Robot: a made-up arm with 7 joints. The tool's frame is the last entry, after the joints. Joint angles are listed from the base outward. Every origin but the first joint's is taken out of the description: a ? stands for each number. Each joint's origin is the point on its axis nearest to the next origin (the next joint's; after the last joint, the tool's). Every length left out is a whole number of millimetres.
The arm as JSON. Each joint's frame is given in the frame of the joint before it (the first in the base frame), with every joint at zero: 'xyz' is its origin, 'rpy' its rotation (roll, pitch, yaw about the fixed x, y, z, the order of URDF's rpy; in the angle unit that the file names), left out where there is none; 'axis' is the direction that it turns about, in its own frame. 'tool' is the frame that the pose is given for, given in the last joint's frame.
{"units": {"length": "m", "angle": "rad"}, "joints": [
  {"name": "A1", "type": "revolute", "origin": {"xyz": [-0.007, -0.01, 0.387]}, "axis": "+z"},
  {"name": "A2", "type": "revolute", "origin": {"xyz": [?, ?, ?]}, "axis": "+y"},
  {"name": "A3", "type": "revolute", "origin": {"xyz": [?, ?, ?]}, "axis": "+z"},
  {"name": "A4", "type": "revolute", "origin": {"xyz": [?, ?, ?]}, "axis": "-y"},
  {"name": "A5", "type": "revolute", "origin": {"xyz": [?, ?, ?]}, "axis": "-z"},
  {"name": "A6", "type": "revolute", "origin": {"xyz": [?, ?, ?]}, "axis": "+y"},
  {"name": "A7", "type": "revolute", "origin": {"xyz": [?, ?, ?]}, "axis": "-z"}
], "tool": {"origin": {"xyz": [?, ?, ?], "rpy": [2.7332, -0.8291, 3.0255]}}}
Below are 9 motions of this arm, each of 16 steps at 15 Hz.
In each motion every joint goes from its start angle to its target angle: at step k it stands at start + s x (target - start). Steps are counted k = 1, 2, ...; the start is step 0. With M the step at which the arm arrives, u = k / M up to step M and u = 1 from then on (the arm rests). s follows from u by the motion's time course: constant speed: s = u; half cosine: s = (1 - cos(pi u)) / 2; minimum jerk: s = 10 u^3 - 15 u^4 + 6 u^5.
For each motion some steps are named. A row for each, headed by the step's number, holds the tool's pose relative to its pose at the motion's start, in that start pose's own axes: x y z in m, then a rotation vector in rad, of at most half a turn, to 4 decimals.
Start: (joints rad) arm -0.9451 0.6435 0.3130 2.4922 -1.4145 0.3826 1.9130
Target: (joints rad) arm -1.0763 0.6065 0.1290 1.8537 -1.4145 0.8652 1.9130
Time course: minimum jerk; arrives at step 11
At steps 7, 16:
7: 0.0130 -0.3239 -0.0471 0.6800 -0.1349 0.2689
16: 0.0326 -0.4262 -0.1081 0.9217 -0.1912 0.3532

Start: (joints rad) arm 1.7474 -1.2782 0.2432 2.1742 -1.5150 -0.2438 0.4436
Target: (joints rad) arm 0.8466 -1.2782 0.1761 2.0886 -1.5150 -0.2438 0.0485
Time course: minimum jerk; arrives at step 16
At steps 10, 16:
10: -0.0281 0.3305 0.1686 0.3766 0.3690 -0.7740
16: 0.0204 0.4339 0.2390 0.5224 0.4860 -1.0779

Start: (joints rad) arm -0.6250 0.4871 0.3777 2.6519 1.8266 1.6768 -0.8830
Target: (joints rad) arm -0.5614 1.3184 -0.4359 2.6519 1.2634 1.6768 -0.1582
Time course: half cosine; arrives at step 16
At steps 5, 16:
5: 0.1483 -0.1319 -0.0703 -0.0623 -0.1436 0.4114
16: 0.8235 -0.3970 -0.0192 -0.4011 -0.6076 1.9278

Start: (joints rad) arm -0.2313 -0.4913 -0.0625 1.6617 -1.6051 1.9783 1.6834
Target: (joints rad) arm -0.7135 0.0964 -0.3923 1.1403 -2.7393 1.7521 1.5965
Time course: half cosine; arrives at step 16
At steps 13, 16:
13: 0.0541 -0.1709 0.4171 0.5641 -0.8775 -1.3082
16: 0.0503 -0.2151 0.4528 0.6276 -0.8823 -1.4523

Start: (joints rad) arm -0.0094 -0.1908 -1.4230 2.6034 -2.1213 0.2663 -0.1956
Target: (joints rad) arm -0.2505 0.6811 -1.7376 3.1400 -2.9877 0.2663 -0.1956
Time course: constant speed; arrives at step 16
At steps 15, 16:
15: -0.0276 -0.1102 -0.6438 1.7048 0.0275 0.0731
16: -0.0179 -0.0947 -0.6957 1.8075 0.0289 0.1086

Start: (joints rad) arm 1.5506 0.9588 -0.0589 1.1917 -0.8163 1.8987 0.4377
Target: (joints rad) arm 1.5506 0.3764 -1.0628 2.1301 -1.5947 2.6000 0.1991
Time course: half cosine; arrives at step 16
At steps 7, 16:
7: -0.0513 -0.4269 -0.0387 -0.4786 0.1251 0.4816
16: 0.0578 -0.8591 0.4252 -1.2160 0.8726 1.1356

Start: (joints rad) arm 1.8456 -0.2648 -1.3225 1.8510 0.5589 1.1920 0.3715
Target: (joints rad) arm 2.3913 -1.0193 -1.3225 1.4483 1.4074 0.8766 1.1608
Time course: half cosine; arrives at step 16
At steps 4, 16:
4: -0.0051 -0.0072 -0.0068 -0.2811 0.1307 0.0610
16: -0.1298 -0.1573 0.0592 -1.5979 0.9778 1.2339

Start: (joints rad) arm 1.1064 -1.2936 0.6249 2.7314 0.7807 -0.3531 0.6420
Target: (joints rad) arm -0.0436 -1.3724 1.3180 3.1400 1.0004 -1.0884 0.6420
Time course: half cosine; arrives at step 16
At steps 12, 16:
12: 0.5536 -0.3147 -0.0931 -0.1309 -0.1037 0.3373
16: 0.6269 -0.3515 -0.1702 -0.0754 -0.1881 0.3733

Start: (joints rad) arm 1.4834 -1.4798 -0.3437 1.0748 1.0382 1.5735 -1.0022
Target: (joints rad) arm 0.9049 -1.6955 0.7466 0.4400 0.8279 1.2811 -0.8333
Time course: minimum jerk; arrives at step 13
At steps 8, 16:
8: -0.0914 -0.2269 0.3843 0.2750 0.6140 0.7283
16: 0.0181 -0.3561 0.4645 0.4421 0.8350 1.1184

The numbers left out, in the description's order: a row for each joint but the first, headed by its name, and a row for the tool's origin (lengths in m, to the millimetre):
A2: -0.002 0.017 0.0
A3: 0.021 0.0 0.346
A4: 0.058 -0.031 0.0
A5: 0.095 0.0 -0.434
A6: -0.025 0.026 0.0
A7: 0.091 0.0 -0.149
tool: 0.024 0.019 0.0

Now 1 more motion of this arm.
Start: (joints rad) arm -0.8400 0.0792 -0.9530 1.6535 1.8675 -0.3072 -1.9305
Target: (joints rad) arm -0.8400 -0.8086 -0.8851 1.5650 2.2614 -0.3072 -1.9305
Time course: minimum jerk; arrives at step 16
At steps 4, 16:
4: -0.0014 -0.0270 -0.0353 -0.0997 -0.0367 0.0640
16: 0.0800 -0.2952 -0.2512 -1.0147 -0.3391 0.5177

